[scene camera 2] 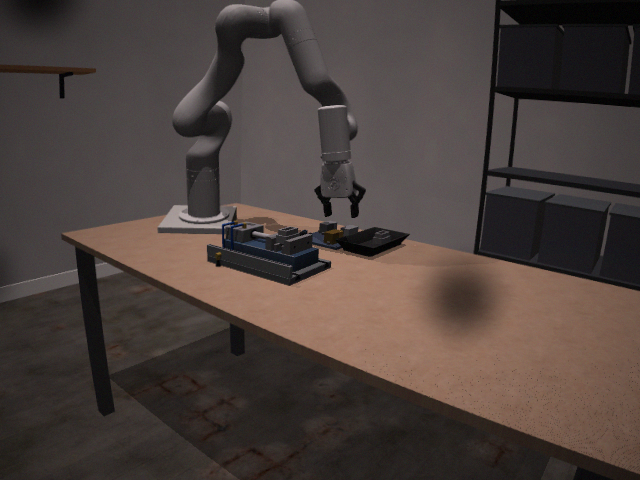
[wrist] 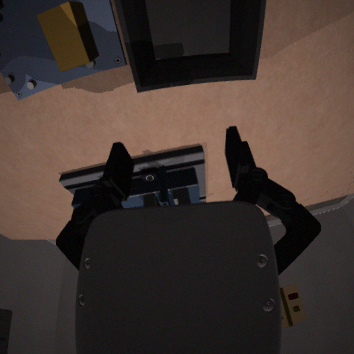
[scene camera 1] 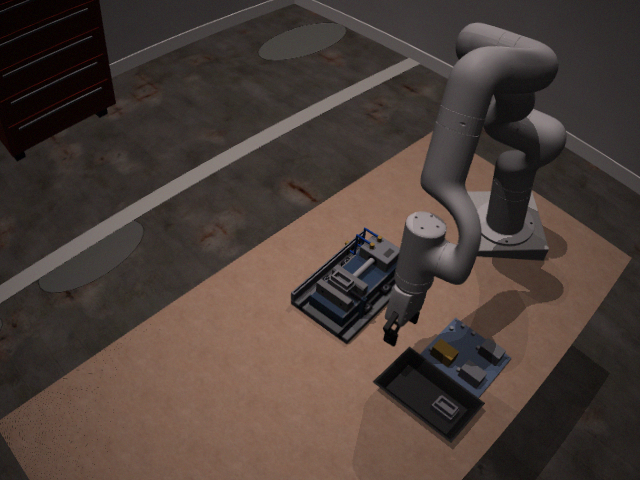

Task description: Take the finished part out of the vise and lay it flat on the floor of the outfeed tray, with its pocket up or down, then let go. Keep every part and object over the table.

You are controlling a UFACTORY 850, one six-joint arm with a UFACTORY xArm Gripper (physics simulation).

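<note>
The finished part (scene camera 1: 342, 279) (scene camera 2: 287, 231), a light grey block with its pocket up, sits between the jaws of the vise (scene camera 1: 328, 305) (scene camera 2: 305, 258) (wrist: 187, 178). It does not show in the wrist view, where my gripper's body hides much of the vise. The black outfeed tray (scene camera 1: 408, 395) (scene camera 2: 364, 246) (wrist: 245, 42) stands beyond, with a similar grey part (scene camera 1: 445, 407) (scene camera 2: 382, 234) lying on its floor, pocket up. My gripper (scene camera 1: 403, 328) (scene camera 2: 340, 212) (wrist: 174, 145) is wide open and empty. It points down, above the table between the vise and the tray.
A blue plate (scene camera 1: 463, 342) (wrist: 30, 55) adjoins the tray. It bears a yellow block (scene camera 1: 444, 351) (scene camera 2: 333, 236) (wrist: 65, 37) and two grey blocks (scene camera 1: 491, 352) (scene camera 1: 472, 374). Blue hoses (scene camera 1: 364, 240) (scene camera 2: 223, 236) rise at the vise's end nearest the arm base.
</note>
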